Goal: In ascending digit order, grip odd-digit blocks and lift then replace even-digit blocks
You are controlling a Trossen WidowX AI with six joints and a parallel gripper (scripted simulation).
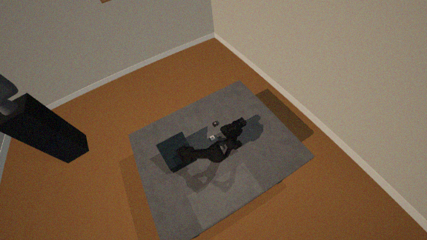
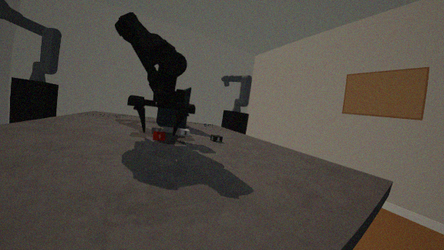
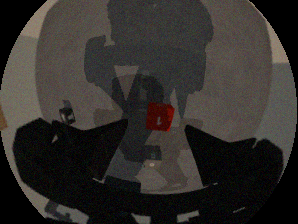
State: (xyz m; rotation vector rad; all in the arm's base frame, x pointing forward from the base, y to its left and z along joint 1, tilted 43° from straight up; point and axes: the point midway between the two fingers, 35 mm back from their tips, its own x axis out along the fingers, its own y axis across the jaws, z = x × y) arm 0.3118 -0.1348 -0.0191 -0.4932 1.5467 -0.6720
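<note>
Now: the red block 1 cm ahead of my gripper tip. The rest, counted from my gripper tip: light grey block: 11 cm to the left, 9 cm behind; dark block: 20 cm to the left.
</note>
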